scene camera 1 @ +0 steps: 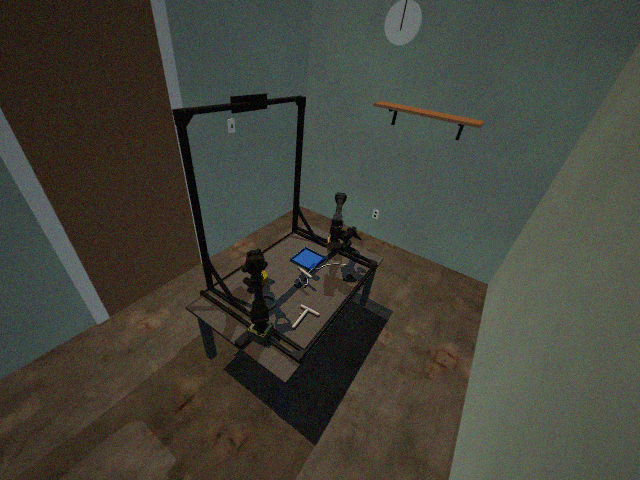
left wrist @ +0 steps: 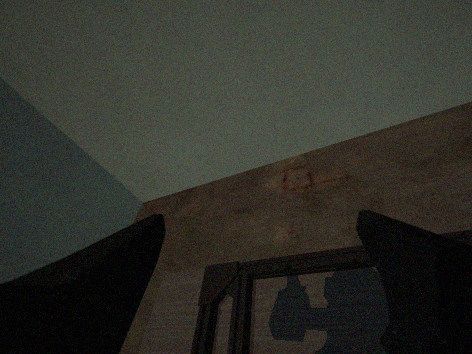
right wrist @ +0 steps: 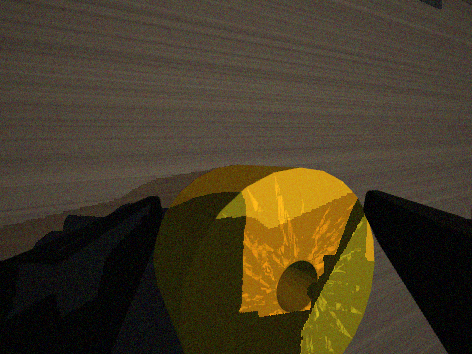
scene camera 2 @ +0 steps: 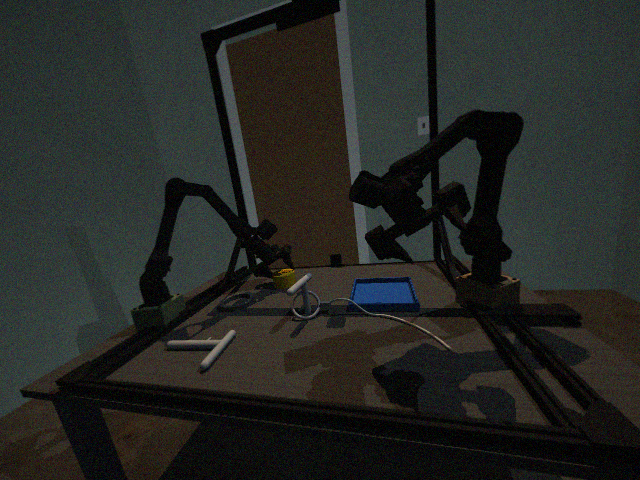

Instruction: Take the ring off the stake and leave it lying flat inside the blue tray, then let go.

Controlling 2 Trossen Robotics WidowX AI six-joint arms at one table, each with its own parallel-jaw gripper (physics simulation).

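Note:
A thin pale ring stands upright around the post of a pale T-topped stake in the middle of the table; its contact with the post is too dim to tell. The blue tray lies right of the stake in scene camera 2, and I see no ring in it. My right gripper is open, its fingers on either side of a yellow cylinder with a hole, not closed on it. My left gripper is open and empty, above and right of the tray.
A pale T-shaped piece lies near the front left in scene camera 2. A dark ring lies behind it. A pale cord curves from near the stake past the tray's front. A dark frame rises over the table.

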